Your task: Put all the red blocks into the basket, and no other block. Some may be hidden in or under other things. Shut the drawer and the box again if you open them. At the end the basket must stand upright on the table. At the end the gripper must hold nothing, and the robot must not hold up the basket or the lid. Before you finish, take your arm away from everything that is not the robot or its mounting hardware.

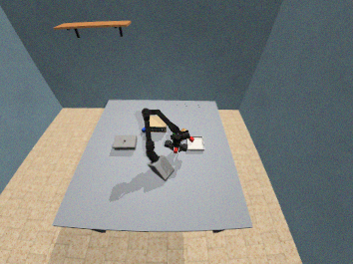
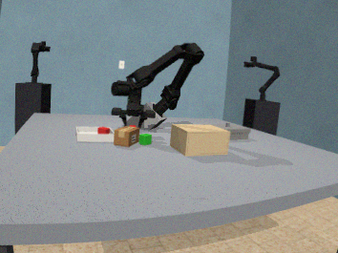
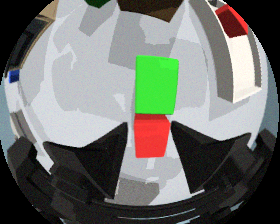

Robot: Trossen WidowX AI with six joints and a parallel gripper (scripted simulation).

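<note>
The white shallow basket is 12 cm ahead of my hand, 14 cm to the right of it and 3 cm below it. Also, from my hand: blue block 13 cm ahead, 35 cm to the left, 2 cm below; then small brown box 18 cm ahead, 1 cm to the right, 1 cm below; then drawer unit 23 cm ahead, 25 cm to the left.
</note>
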